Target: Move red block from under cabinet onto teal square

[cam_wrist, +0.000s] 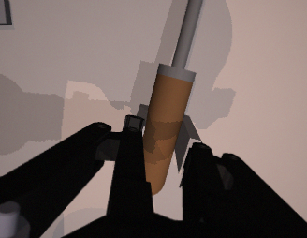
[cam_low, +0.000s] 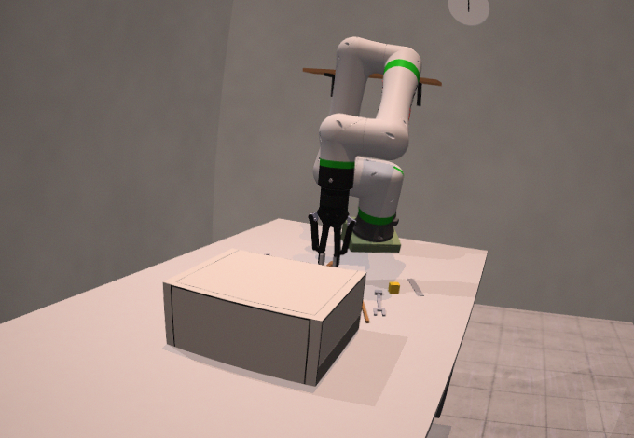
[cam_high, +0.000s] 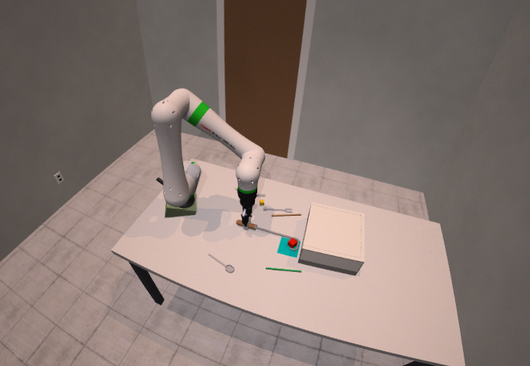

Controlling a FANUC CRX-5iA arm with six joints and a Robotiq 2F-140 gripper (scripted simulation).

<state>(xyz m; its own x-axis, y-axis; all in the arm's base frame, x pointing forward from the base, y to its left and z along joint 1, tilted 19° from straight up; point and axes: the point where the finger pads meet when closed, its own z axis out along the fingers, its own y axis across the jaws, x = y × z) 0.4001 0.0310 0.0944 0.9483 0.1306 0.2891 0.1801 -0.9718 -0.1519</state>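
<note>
The hook tool lies 130 mm ahead of my hand, 10 mm to the right of it and 20 mm below it. The rest, counted from my hand: brown stick (160 mm ahead, 180 mm to the left, 30 mm below); yellow cube (10 mm behind, 200 mm to the left, 30 mm below); grey wrench (90 mm ahead, 200 mm to the left, 30 mm below).
</note>
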